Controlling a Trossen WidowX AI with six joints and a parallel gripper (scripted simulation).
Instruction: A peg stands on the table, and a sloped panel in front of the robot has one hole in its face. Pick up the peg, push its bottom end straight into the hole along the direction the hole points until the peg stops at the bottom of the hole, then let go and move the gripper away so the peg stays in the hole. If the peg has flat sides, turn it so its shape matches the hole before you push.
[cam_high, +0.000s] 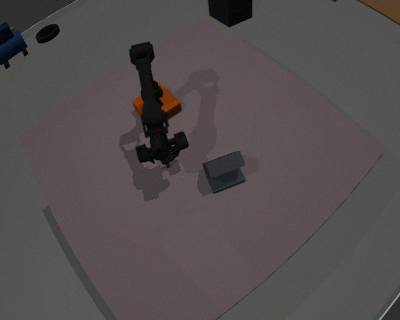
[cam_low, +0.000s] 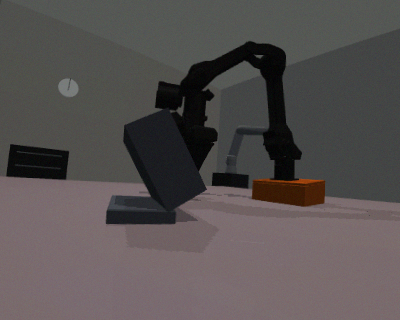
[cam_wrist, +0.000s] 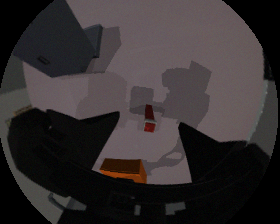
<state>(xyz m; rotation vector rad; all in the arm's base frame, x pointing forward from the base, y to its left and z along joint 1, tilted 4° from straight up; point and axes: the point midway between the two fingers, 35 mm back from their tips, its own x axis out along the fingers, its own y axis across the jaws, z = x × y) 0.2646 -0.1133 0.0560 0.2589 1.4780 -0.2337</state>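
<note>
Now: the red peg 1 cm below my gripper tip. From my gripper tip the other things lie so: dark grey sloped panel (16 cm ahead, 15 cm to the left, 1 cm above).
</note>
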